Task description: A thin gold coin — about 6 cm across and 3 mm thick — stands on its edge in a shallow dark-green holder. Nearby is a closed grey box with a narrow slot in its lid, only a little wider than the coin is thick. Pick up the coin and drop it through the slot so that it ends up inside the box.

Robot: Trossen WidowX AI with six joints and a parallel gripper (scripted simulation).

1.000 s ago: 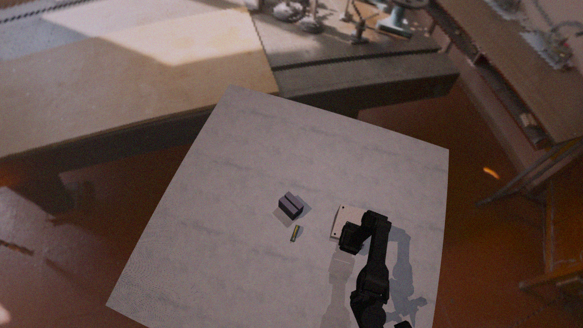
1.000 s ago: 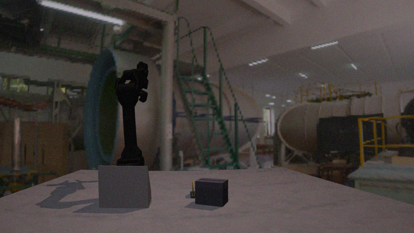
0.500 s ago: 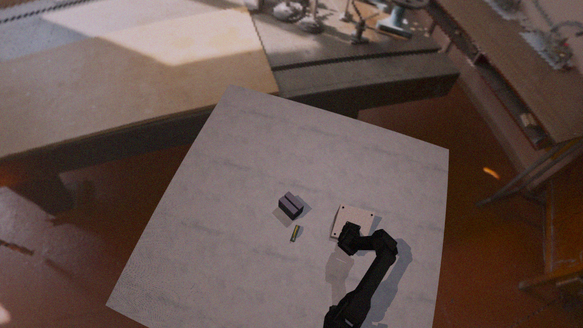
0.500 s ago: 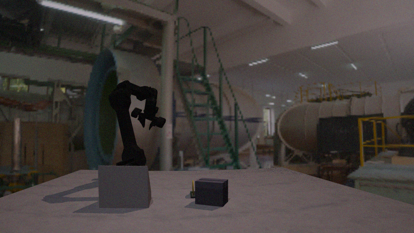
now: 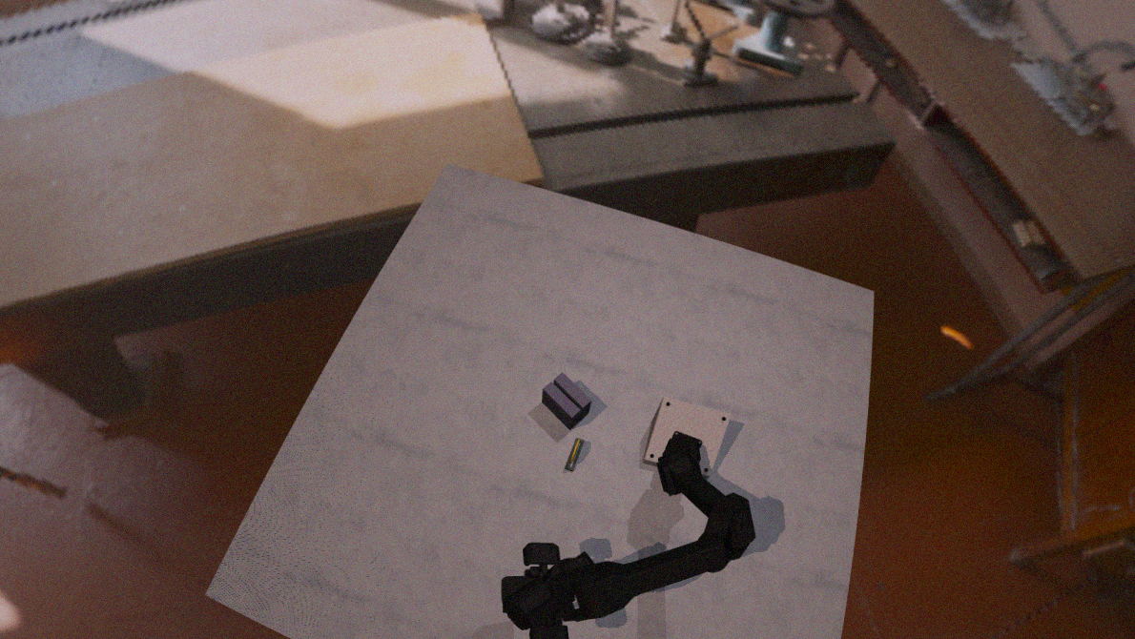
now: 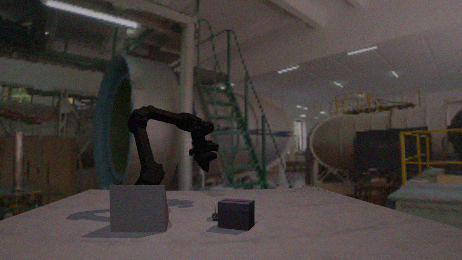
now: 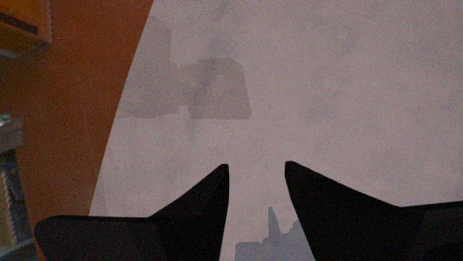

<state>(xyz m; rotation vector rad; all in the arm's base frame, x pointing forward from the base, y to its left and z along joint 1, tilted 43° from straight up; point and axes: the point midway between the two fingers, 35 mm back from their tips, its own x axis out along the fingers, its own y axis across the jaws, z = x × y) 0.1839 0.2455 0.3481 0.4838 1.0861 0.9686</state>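
Right now my gripper tip is 30 mm short of the coin, 350 mm to the left of it and 100 mm above it.
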